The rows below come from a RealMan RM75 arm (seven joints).
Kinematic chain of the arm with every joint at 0, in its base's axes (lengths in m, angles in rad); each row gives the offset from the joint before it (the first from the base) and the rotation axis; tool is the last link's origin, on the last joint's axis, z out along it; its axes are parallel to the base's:
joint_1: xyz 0 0 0.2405 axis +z
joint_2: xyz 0 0 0 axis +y
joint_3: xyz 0 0 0.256 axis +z
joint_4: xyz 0 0 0 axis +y
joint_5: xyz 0 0 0.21 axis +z
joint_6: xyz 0 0 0 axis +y
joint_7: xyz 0 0 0.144 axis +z
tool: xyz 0 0 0
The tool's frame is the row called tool.
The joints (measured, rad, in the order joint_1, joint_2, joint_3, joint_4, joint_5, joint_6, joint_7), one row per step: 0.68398 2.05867 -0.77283 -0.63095 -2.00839 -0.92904 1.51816; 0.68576 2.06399 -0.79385 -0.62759 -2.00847 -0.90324 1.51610; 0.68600 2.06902 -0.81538 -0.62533 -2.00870 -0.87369 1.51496; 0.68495 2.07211 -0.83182 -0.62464 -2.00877 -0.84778 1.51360; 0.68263 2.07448 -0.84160 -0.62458 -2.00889 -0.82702 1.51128; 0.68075 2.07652 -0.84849 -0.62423 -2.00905 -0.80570 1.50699; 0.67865 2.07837 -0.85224 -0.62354 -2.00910 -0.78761 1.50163; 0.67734 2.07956 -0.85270 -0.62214 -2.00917 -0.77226 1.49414; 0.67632 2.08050 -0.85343 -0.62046 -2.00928 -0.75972 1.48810; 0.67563 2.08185 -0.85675 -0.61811 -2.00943 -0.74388 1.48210
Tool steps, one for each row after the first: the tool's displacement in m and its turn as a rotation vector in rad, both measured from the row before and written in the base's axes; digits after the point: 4 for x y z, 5 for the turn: -0.0006 0.0008 -0.0045 0.00064 -0.01831 -0.00041; 0.0002 0.0008 -0.0038 0.00438 -0.02026 -0.00287; 0.0009 0.0008 -0.0020 0.00747 -0.01798 -0.00350; 0.0015 0.0004 -0.0009 0.00876 -0.01369 -0.00452; 0.0017 0.0007 -0.0003 0.01117 -0.01396 -0.00440; 0.0019 0.0004 -0.0001 0.01053 -0.01170 -0.00428; 0.0018 0.0005 0.0004 0.01030 -0.01073 -0.00302; 0.0015 0.0003 0.0002 0.00773 -0.00889 -0.00269; 0.0015 0.0004 -0.0003 0.00787 -0.01123 -0.00289
